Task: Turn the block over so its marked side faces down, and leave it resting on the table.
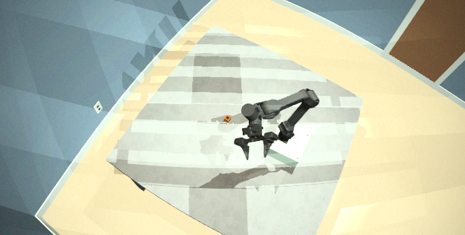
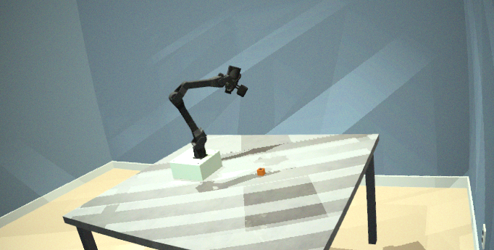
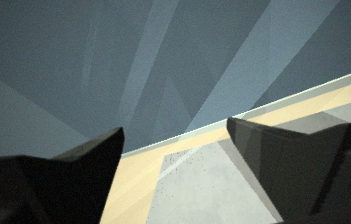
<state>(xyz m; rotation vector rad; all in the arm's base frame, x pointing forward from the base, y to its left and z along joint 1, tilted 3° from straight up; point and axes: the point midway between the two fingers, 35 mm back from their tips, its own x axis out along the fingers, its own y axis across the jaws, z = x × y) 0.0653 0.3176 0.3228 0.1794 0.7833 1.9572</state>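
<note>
The orange block is 290 mm ahead of my gripper tip, 300 mm to the right of it and 400 mm below it.
</note>
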